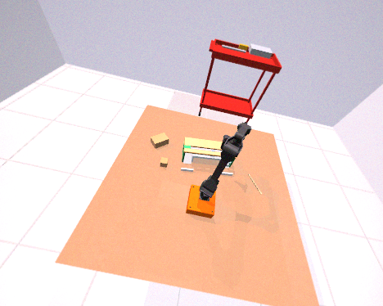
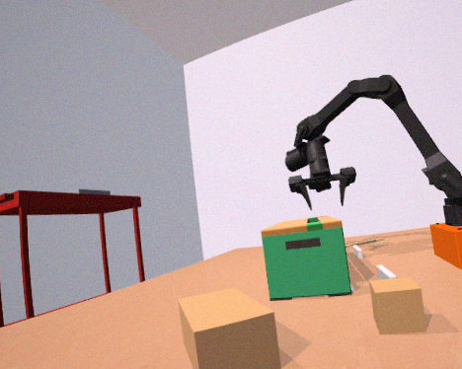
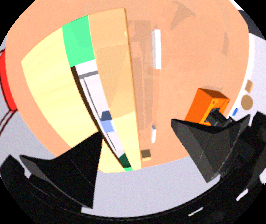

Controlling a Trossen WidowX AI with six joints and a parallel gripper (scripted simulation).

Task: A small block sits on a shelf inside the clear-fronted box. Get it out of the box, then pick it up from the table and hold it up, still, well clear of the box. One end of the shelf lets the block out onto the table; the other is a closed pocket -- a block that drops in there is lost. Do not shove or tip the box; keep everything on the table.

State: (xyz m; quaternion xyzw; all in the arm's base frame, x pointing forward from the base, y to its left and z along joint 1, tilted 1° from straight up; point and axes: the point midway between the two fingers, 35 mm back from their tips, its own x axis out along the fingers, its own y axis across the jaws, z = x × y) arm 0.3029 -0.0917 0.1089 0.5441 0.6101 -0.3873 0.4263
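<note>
Right now the box is 9 cm below my gripper tip, 8 cm to the left of it and 2 cm ahead of it. The rest, counted from my gripper tip: thin stick 31 cm to the right, 15 cm below, 10 cm behind.
</note>
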